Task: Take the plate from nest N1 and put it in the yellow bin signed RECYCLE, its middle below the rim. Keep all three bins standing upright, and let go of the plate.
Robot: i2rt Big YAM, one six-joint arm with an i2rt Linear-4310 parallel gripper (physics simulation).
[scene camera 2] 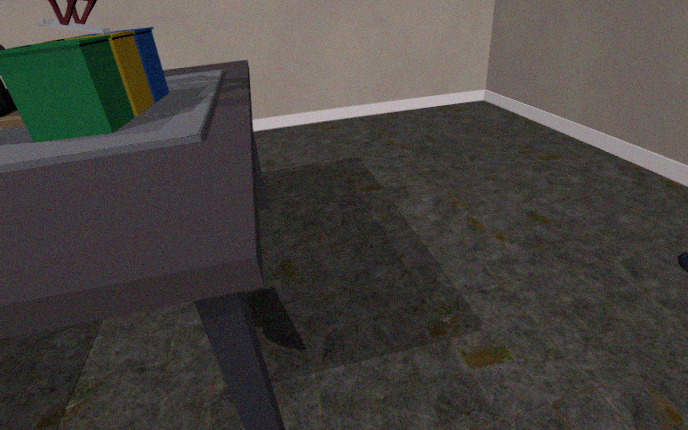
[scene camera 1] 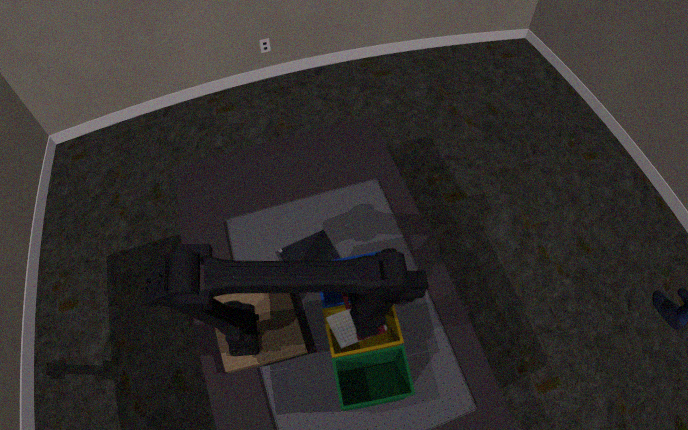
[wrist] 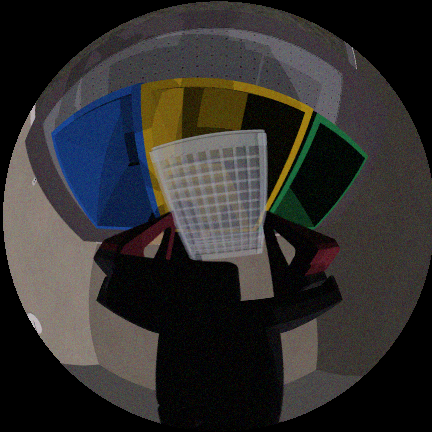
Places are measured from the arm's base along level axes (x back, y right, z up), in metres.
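Pixels of known places: gripper, between the fingertips: [scene camera 2: 72,25] [scene camera 1: 354,324] [wrist: 218,216]; arm's base, origin of its link: [scene camera 2: 0,111] [scene camera 1: 243,335].
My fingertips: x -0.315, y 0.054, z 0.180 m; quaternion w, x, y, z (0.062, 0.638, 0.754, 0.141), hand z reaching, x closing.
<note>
Ahead of a thing's pixels: the offset from my fingertips to its middle. "spot": to the spot under its first point. Level surfaces: height alone.
A clear gridded plate @[dy -0.002, dx -0.007, dz -0.003 m] [scene camera 1: 342,328] [scene camera 2: 73,26] [wrist: 215,195] is held roughly level over the yellow bin. In scene camera 2 it sits slightly above rim height. My gripper [scene camera 1: 363,319] [scene camera 2: 73,20] [wrist: 218,216] is shut on it, a red-and-black finger at either side. The yellow bin @[dy +0.000, dx -0.021, dz -0.116 m] [scene camera 1: 367,349] [scene camera 2: 132,70] [wrist: 220,82] stands upright between the blue bin @[dy -0.130, dx -0.016, dz -0.116 m] [scene camera 1: 332,299] [scene camera 2: 152,65] [wrist: 100,175] and the green bin @[dy +0.133, dx -0.026, dz -0.116 m] [scene camera 1: 376,404] [scene camera 2: 50,96] [wrist: 342,136], both upright. The arm hides part of the yellow and blue bins in scene camera 1. No RECYCLE sign is readable.
A wooden block or box [scene camera 1: 281,347] stands on the arm's base side of the bins. A dark flat square @[spot: dy -0.333, dx +0.099, dz -0.194 m] [scene camera 1: 306,245] lies beyond the blue bin on the grey board @[dz -0.204 m] [scene camera 1: 304,210]. The arm's long link [scene camera 1: 294,275] passes above them.
</note>
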